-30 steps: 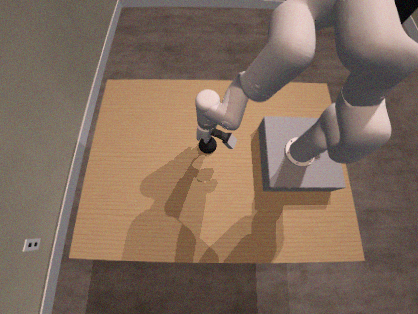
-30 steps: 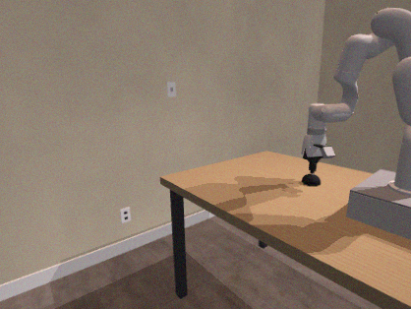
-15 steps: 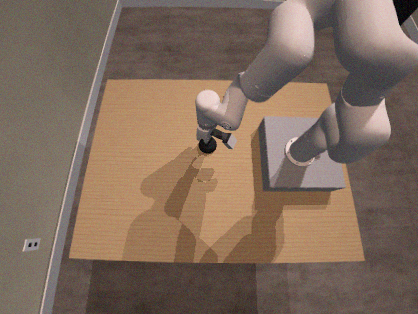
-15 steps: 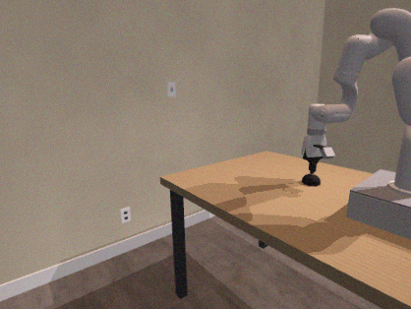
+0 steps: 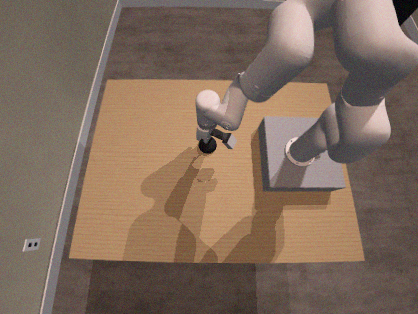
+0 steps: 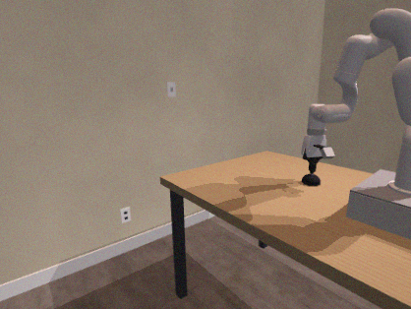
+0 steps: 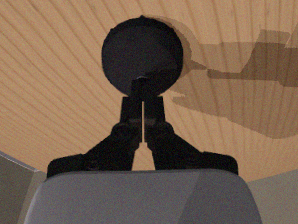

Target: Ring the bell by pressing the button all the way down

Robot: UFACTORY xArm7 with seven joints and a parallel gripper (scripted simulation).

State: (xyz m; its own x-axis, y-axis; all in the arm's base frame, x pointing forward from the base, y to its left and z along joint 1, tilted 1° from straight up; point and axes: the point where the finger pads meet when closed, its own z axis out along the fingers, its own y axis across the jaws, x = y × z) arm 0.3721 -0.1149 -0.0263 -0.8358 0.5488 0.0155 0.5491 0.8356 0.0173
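The button lies 30 mm below my hand. Round my hand: bell: 40 mm below.
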